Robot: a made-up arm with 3 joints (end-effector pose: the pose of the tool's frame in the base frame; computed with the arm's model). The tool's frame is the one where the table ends. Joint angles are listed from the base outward.
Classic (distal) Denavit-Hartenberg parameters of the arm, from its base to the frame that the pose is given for. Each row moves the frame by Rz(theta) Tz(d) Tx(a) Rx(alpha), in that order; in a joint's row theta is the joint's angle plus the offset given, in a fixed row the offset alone. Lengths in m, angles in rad.
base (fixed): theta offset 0  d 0.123  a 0  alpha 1.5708
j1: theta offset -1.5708  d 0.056  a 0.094  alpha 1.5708
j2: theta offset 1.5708  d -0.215  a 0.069  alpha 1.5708
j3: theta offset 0.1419  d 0  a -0.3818  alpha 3.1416
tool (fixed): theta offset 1.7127  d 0.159  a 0  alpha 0
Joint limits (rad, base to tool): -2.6..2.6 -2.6..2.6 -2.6..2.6
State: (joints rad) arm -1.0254 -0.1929 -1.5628
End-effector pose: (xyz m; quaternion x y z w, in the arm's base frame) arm -0.0332 -0.0982 0.2929 0.4034 0.2875 0.5773 0.6490
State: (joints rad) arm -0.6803 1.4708 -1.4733
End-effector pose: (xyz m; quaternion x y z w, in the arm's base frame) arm -0.1838 0.1044 0.1437 -0.3023 0.6081 0.6354 0.3675
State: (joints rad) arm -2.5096 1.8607 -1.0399
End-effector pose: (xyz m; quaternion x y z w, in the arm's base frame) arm -0.1106 0.0481 0.4155 -0.0659 -0.6167 -0.7537 0.2175
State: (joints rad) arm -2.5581 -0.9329 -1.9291
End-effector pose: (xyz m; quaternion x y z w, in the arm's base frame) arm 0.0653 -0.2736 0.3106 0.7767 0.3811 -0.0343 0.5003
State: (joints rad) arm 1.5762 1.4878 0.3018
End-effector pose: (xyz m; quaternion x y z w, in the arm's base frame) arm 0.3536 0.1253 0.5038 -0.3937 -0.5876 -0.5527 0.4408
